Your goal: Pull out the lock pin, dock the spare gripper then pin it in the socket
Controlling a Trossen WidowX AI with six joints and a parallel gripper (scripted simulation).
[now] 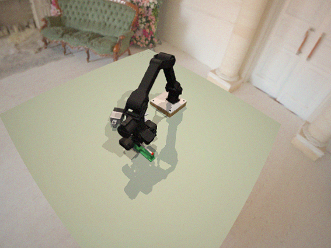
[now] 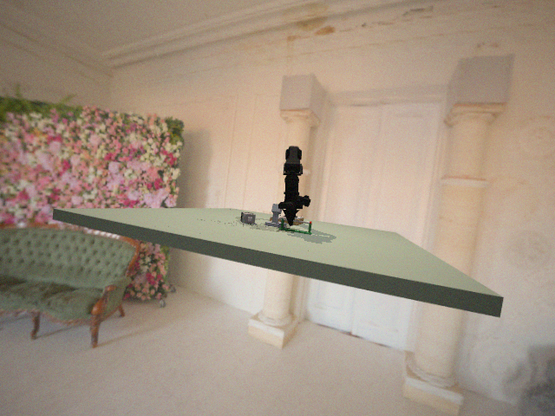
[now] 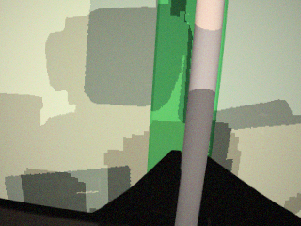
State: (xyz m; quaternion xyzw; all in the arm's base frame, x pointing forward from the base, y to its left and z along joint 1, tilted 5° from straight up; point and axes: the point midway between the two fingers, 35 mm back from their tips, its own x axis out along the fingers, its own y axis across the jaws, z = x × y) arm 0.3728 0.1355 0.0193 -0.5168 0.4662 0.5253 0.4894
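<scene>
Right now the green rack is 20 mm to the left of my gripper tip. Round my gripper tip: grey mount: 110 mm to the right, 90 mm behind, 30 mm above; spare gripper: 220 mm to the right, 20 mm behind.
</scene>
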